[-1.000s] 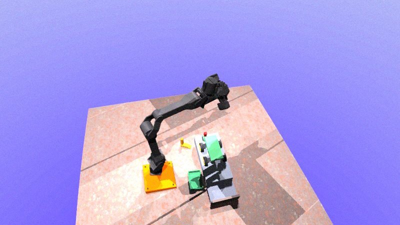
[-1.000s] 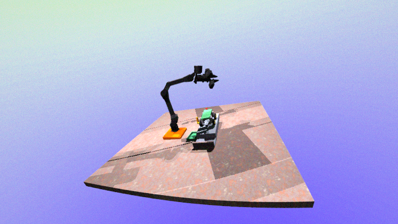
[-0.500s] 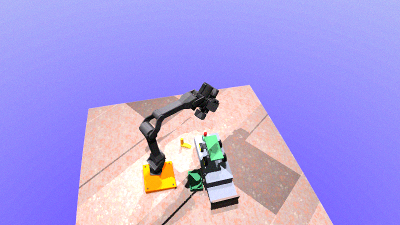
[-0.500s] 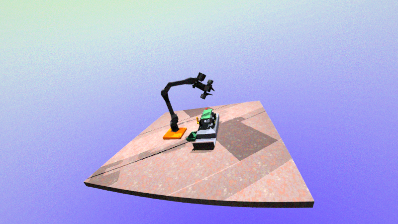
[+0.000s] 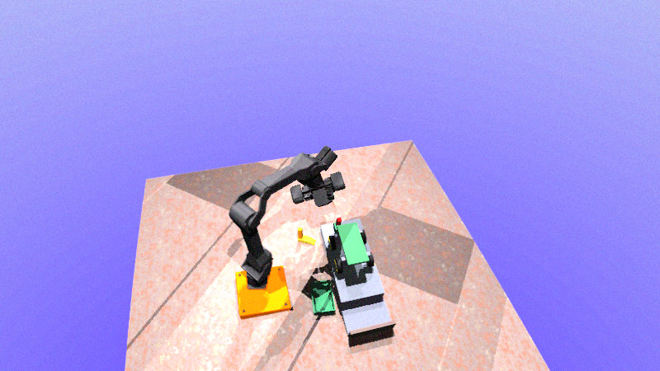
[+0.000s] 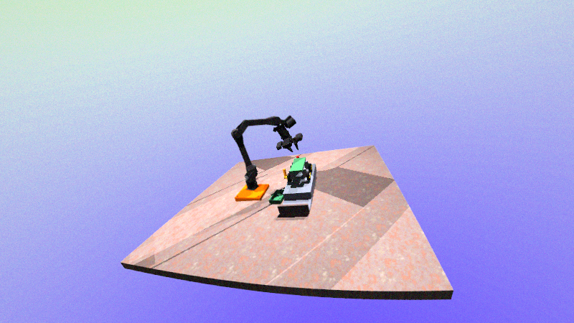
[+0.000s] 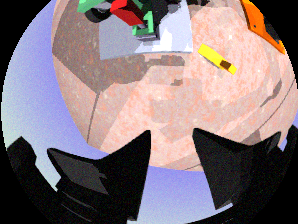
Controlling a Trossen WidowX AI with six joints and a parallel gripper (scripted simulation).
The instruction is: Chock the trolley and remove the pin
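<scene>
Now: gripper tip 60 mm past the yellow chock, 70 mm to the left of it and 150 mm above it. From my gripper tip the other things lie so: red-headed stop pin: 50 mm ahead, 100 mm to the right, 40 mm below; then green tray: 10 mm behind, 320 mm to the right, 180 mm below; then trolley: 90 mm ahead, 190 mm to the right, 60 mm below.
</scene>
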